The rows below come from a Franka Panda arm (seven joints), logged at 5 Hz.
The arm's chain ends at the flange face. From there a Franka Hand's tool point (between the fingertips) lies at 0.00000 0.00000 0.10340 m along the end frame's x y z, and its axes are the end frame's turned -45 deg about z.
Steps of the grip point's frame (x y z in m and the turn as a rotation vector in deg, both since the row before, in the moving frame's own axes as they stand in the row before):
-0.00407, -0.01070, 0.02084, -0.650, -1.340, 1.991
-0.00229, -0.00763, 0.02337, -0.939, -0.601, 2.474
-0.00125, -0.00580, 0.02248, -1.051, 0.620, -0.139
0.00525, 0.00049, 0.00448, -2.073, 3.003, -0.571
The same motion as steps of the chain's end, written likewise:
-0.00952, -0.00721, 0.02087, -1.407, -0.488, 1.991
-0.00740, -0.00575, 0.02339, -1.089, 0.239, 2.474
-0.00712, -0.00376, 0.02250, -0.305, 1.182, -0.139
-0.00241, -0.00215, 0.00469, 0.658, 3.589, -0.571

